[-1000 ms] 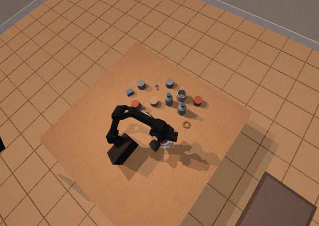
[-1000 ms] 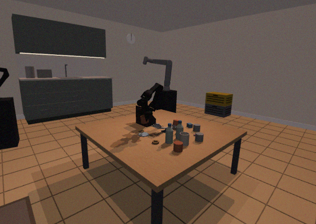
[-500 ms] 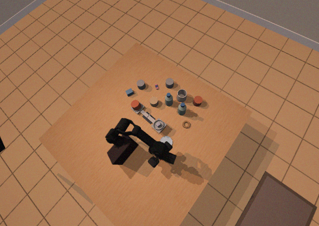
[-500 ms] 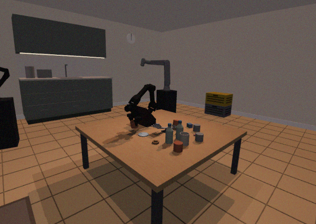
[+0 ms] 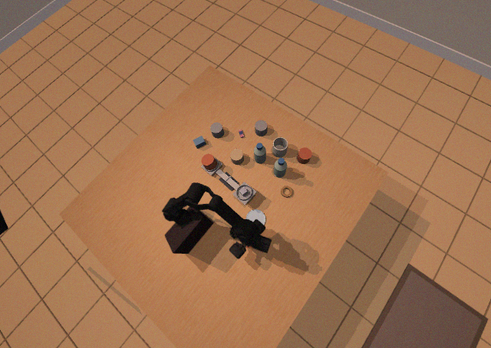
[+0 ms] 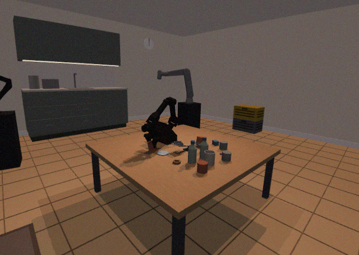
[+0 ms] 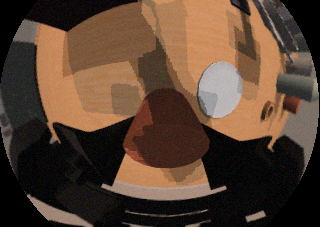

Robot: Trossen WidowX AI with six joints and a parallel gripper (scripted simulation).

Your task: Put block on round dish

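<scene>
Right now the grey block is 180 mm to the left of my gripper tip, 140 mm ahead of it and 50 mm above it. From my gripper tip the other things lie so: grey balance 300 mm to the left, 130 mm ahead; then pale cup 460 mm ahead, 240 mm to the left, 10 mm above; then pale blue round dish 100 mm ahead, 50 mm to the left, 30 mm below.
</scene>
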